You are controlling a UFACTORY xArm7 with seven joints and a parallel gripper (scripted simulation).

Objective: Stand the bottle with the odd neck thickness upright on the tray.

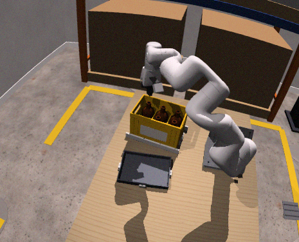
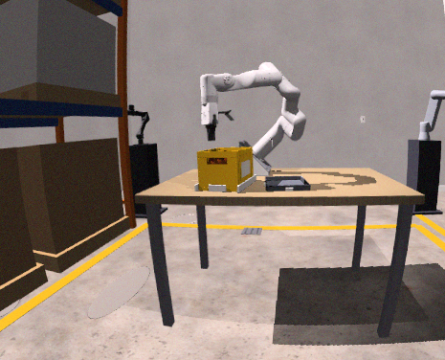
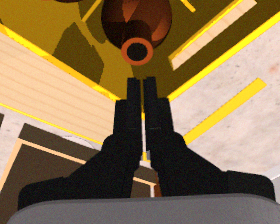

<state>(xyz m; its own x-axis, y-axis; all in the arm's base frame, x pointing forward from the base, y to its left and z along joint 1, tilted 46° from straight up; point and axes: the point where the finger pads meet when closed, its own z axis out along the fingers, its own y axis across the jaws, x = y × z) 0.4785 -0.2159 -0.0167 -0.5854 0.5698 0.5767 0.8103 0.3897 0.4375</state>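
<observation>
Now: hand 8 cm past the yellow crate, 5 cm to the right of it and 16 cm above it. Round my hand: dark grey tray (7 cm behind, 33 cm to the left, 23 cm below).
</observation>
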